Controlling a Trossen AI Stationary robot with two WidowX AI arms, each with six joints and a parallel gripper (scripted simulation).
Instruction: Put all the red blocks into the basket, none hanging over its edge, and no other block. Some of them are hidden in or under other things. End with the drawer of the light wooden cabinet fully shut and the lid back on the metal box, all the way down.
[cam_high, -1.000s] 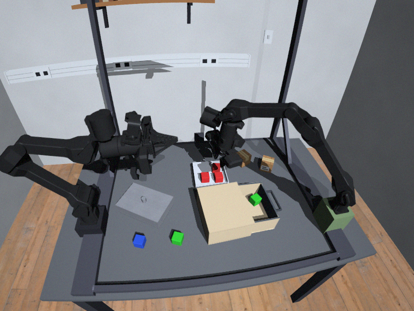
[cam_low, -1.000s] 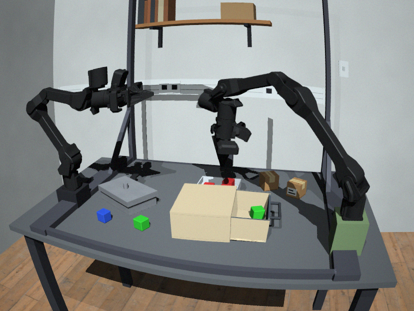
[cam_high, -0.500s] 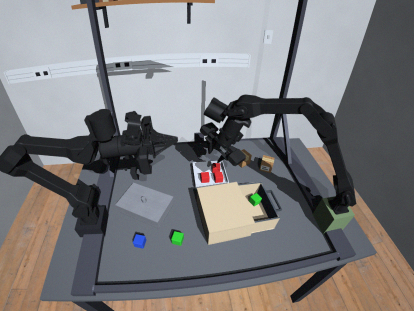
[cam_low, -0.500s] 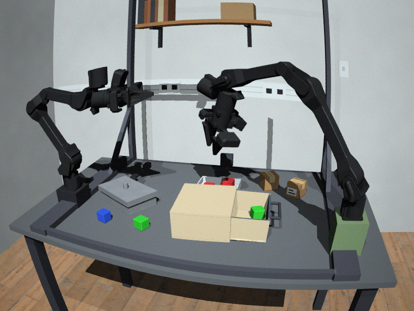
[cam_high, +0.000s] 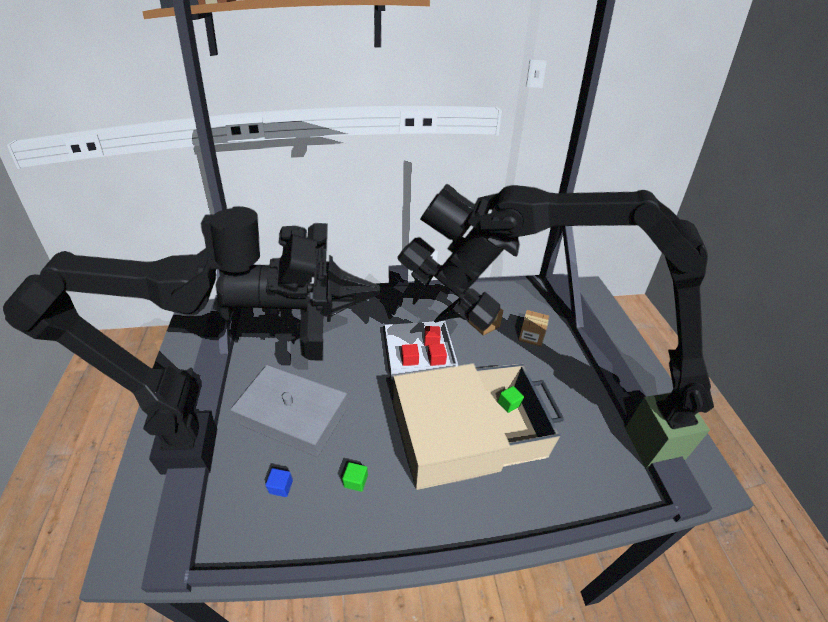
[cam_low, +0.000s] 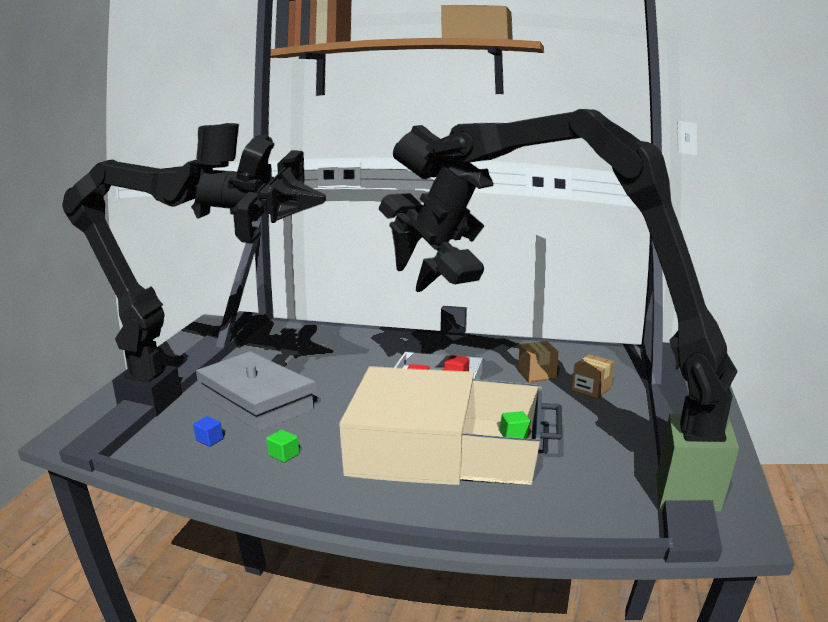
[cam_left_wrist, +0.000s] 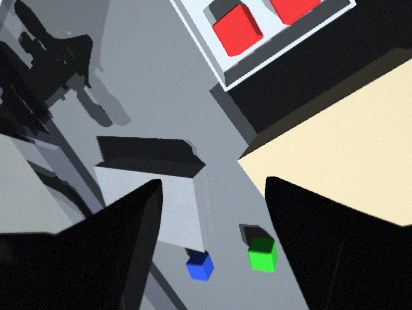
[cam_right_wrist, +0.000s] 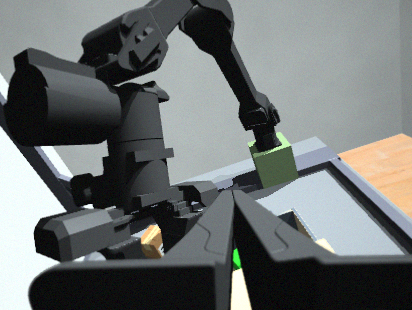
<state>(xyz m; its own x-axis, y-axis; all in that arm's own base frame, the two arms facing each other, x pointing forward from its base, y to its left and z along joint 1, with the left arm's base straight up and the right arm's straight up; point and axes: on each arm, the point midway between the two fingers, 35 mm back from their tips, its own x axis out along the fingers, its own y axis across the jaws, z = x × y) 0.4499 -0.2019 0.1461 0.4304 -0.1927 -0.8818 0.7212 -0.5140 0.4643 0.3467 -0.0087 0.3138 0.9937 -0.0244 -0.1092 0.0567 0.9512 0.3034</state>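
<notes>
The drawer is 9 cm ahead of my left hand, 15 cm to the left of it and 22 cm below it. Also, from my left hand: grey lid (7 cm ahead, 27 cm to the right, 20 cm below); then white basket (12 cm behind, 1 cm to the right, 24 cm below); then light wooden cabinet (10 cm ahead, 7 cm to the left, 21 cm below).
</notes>
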